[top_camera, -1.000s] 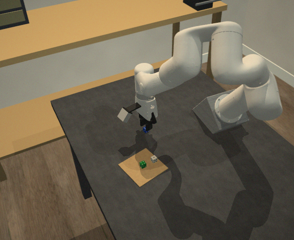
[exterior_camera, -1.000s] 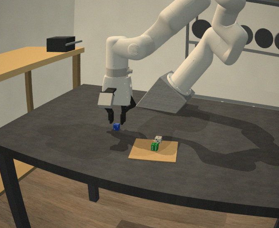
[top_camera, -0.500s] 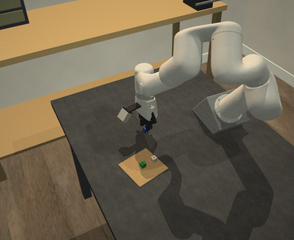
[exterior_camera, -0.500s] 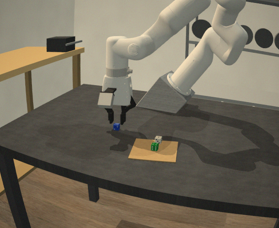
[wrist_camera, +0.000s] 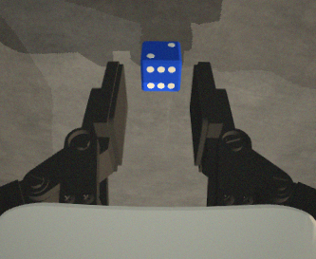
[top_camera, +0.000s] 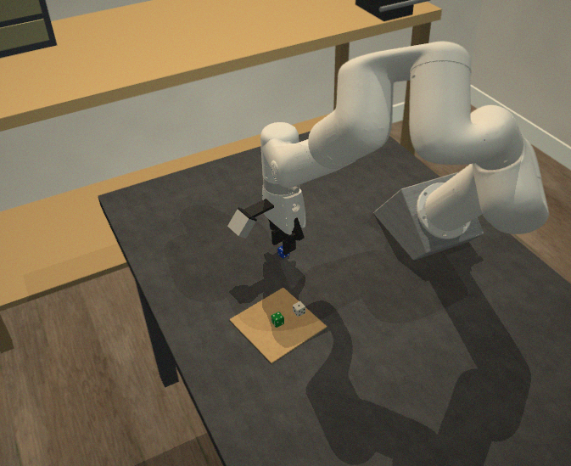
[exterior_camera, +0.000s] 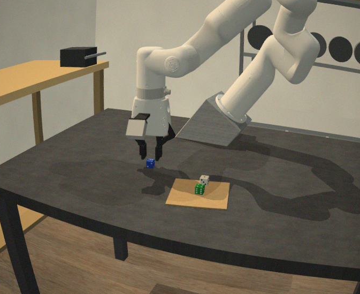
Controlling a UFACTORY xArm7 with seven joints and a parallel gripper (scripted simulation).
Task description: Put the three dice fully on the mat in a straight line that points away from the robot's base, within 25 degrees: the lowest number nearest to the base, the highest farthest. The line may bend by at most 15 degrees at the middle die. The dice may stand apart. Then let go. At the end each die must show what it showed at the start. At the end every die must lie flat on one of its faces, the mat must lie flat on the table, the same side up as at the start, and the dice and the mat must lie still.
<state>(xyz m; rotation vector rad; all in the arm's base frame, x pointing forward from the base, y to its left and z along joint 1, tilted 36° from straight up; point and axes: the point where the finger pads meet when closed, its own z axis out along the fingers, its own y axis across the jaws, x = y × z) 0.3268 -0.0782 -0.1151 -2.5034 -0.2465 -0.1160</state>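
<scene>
Right now my hand is 3 cm above the blue die. The rest, counted from my hand: green die: 10 cm ahead, 18 cm to the left, 3 cm below; then white die: 5 cm ahead, 17 cm to the left, 3 cm below; then tan square mat: 10 cm ahead, 18 cm to the left, 4 cm below.
</scene>
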